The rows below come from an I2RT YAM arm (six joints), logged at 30 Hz.
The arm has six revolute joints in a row. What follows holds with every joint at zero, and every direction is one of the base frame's.
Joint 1 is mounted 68 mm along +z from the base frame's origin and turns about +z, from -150 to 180 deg.
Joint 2 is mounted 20 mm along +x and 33.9 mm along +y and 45.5 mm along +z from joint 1 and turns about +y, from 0 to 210 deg.
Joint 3 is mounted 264 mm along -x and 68.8 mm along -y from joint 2 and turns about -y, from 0 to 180 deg.
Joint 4 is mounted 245 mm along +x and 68.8 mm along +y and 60 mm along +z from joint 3 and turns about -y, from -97 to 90 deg.
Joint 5 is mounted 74 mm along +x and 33.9 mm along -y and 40.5 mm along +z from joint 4 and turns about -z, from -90 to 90 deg.
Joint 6 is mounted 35.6 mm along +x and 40.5 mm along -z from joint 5 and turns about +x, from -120 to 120 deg.
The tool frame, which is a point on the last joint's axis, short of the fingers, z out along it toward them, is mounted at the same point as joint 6; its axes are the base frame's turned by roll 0, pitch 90 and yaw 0 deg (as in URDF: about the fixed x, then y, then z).
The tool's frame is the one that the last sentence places.
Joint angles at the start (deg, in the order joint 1, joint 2, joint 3, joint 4, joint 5, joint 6):
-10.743 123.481 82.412 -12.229 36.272 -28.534
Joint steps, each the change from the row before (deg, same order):
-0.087 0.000 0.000 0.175 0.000 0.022
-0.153 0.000 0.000 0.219 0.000 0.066
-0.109 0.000 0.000 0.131 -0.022 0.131
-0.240 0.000 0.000 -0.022 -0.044 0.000
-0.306 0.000 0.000 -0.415 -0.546 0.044
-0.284 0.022 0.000 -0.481 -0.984 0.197
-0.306 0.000 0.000 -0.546 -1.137 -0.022
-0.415 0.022 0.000 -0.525 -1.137 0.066
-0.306 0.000 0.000 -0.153 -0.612 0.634
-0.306 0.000 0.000 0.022 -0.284 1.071
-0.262 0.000 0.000 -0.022 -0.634 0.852
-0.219 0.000 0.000 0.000 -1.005 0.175
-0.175 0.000 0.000 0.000 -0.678 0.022
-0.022 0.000 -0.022 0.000 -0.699 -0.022
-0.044 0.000 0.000 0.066 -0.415 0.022
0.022 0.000 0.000 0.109 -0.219 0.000
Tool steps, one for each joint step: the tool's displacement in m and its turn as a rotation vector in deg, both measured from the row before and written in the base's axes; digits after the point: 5 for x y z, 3 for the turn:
0.00009 -0.00071 0.00019 -0.025 -0.187 -0.101
0.00002 -0.00123 0.00024 -0.017 -0.259 -0.196
-0.00001 -0.00086 0.00014 0.040 -0.220 -0.180
-0.00047 -0.00181 -0.00004 0.039 0.015 -0.213
-0.00100 -0.00198 -0.00061 0.526 0.290 -0.006
-0.00092 -0.00158 -0.00096 0.947 0.200 0.172
-0.00104 -0.00164 -0.00090 1.006 0.356 0.377
-0.00124 -0.00246 -0.00103 1.046 0.293 0.200
-0.00067 -0.00198 -0.00033 0.749 -0.359 -0.393
-0.00052 -0.00219 -0.00005 0.604 -0.740 -0.889
-0.00040 -0.00167 -0.00019 0.815 -0.625 -0.495
-0.00017 -0.00117 -0.00026 0.863 -0.300 0.234
-0.00018 -0.00099 -0.00017 0.547 -0.146 0.199
0.00008 0.00019 -0.00028 0.553 -0.103 0.395
0.00012 -0.00015 -0.00003 0.322 -0.159 0.178
0.00027 0.00023 0.00006 0.147 -0.149 0.148

